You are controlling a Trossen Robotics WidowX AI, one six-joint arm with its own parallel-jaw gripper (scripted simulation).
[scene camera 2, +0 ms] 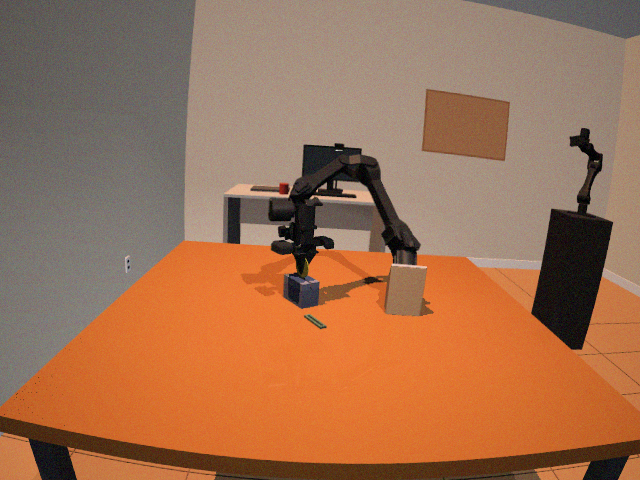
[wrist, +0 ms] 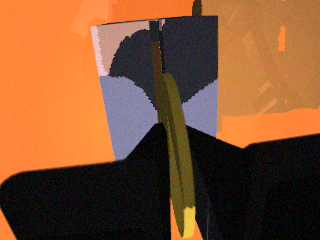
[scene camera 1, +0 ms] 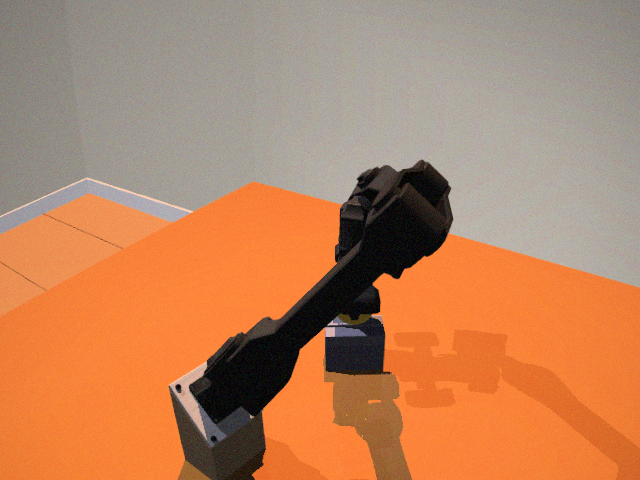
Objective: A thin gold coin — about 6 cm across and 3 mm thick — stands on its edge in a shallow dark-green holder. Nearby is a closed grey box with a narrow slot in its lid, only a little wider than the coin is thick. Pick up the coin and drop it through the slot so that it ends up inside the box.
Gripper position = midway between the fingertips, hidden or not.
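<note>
Gold coin [wrist: 171, 112] carried by my gripper [scene camera 2: 301, 273]. The gripper is visible too in the wrist view [wrist: 166, 131] and in scene camera 1 [scene camera 1: 354, 318].
</note>
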